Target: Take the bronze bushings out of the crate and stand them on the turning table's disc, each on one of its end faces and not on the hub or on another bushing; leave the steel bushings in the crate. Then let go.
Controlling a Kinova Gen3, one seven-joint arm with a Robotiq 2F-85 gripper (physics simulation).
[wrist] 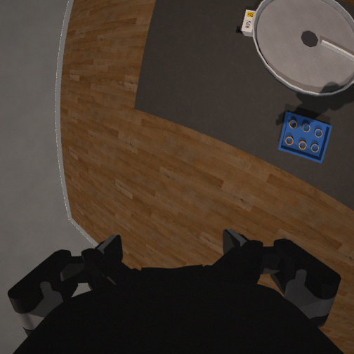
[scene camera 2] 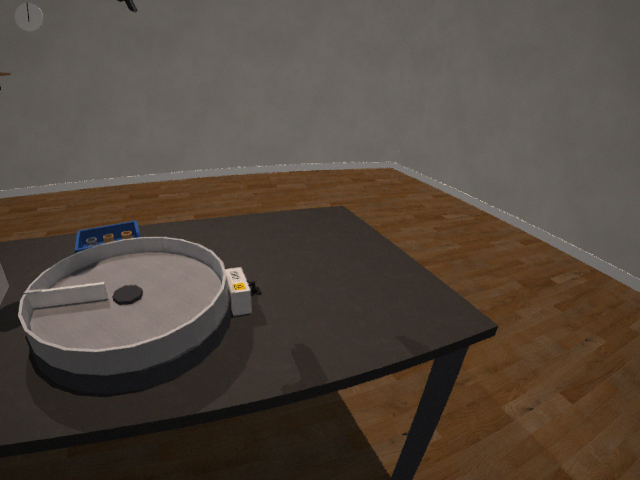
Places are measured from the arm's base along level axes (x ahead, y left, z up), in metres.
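Pixels of known places: gripper, between the fingertips: [scene camera 2: 149,2].
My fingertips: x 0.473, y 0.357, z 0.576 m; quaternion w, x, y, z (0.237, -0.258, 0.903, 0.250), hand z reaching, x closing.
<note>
Ahead of a thing's pixels: the offset from my fingertips to its middle. "*": to the spot under its first point. Level surfaces: height alone.
The blue crate @(0.155 m back, 0.080 m right, 0.657 m down) [scene camera 2: 107,228] [wrist: 282,149] holds several bushings. In the wrist view three look bronze: one bushing [wrist: 293,128] at the upper left, one bushing [wrist: 289,144] at the lower left and one bushing [wrist: 302,149] at the lower middle. Steel bushings [wrist: 306,131] [wrist: 318,136] [wrist: 315,151] fill the other places. The turning table's disc @(0.012 m back, 0.422 m right, 0.630 m down) [scene camera 2: 170,289] [wrist: 295,60] bears no bushing in view; its dark hub @(0.012 m back, 0.422 m right, 0.625 m down) [scene camera 2: 127,294] [wrist: 309,38] is at the centre. My gripper [wrist: 171,244] is open and empty, high up and away from the crate; a dark tip of it shows at the scene view's top edge.
A raised wall [scene camera 2: 175,242] [wrist: 265,67] rings the disc, and a straight divider @(* 0.133 m back, 0.443 m right, 0.607 m down) [scene camera 2: 67,295] [wrist: 336,47] runs inward from it. A white box @(0.219 m ahead, 0.389 m right, 0.653 m down) [scene camera 2: 240,302] [wrist: 248,24] with a yellow label stands beside the ring. All stand on the dark table @(0.682 m down) [scene camera 2: 330,268] [wrist: 200,75]. The crate is near a table edge.
</note>
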